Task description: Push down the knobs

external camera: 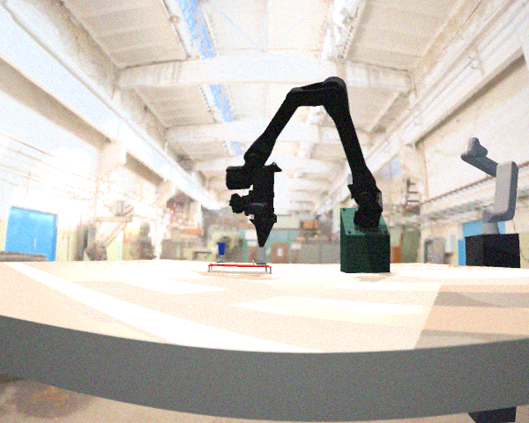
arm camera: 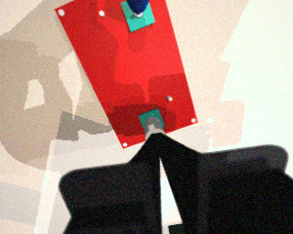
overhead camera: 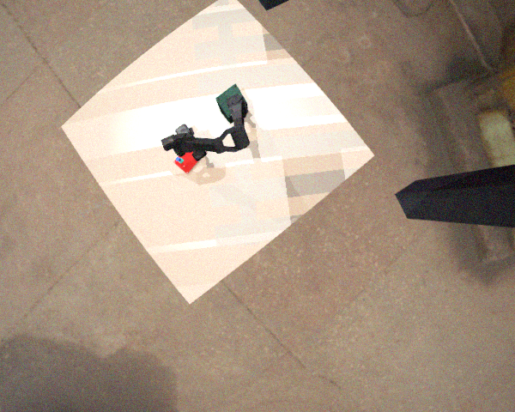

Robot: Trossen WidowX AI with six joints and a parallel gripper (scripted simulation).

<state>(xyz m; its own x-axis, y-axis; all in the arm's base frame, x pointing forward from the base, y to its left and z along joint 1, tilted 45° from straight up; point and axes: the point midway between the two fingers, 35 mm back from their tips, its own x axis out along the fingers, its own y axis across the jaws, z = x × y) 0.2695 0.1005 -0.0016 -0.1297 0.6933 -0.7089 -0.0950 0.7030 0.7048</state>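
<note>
Right now the pale grey knob is 10 mm below my gripper tip. The rest, counted from my gripper tip: blue knob (110 mm ahead, 10 mm to the left).
</note>
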